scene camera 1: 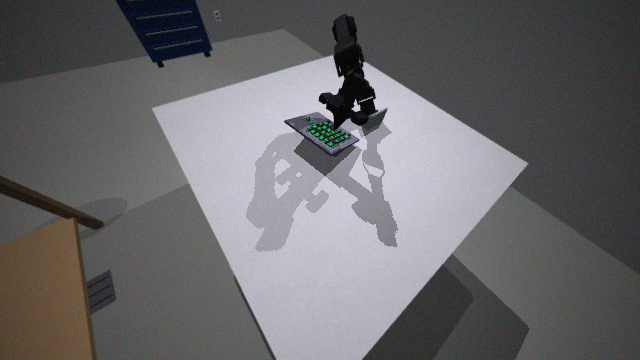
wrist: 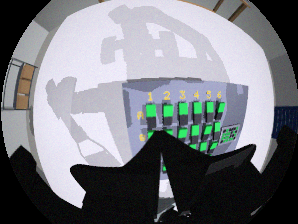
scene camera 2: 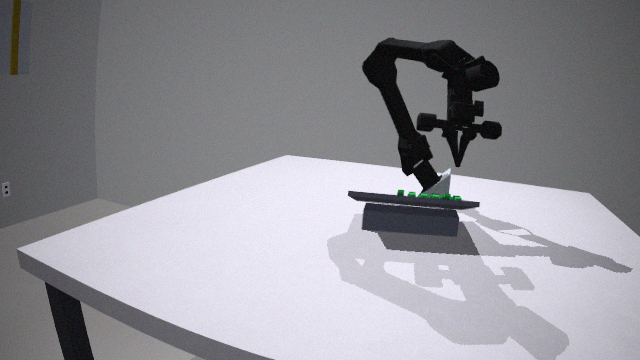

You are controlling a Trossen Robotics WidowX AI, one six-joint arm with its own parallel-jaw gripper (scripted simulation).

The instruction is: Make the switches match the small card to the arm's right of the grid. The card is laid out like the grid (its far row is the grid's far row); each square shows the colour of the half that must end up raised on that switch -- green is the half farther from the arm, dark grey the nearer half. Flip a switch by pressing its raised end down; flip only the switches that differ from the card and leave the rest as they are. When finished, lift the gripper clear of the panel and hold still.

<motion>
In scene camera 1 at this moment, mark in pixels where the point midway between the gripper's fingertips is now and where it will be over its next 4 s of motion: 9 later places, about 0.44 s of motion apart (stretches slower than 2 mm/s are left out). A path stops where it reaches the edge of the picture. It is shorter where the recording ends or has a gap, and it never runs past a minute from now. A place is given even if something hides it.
The gripper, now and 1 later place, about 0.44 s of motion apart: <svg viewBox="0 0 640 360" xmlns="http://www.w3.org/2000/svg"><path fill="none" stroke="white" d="M335 129L334 117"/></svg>
</motion>
